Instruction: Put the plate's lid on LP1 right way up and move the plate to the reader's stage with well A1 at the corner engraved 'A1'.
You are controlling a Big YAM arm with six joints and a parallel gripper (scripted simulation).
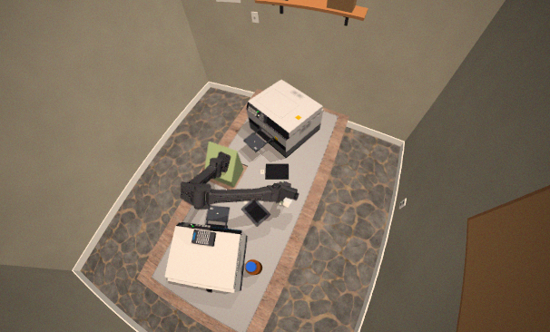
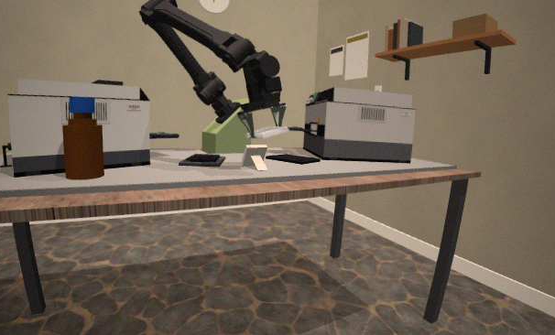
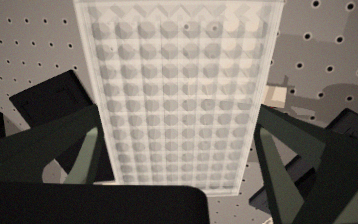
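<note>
My gripper is now 170 mm to the right of the black pad, 130 mm past it and 100 mm above it. Round my hand: lidded white well plate (right at my hand); then dark lid (160 mm to the right, 130 mm behind, 90 mm below); then grey pad (160 mm to the right, 130 mm behind, 100 mm below).
</note>
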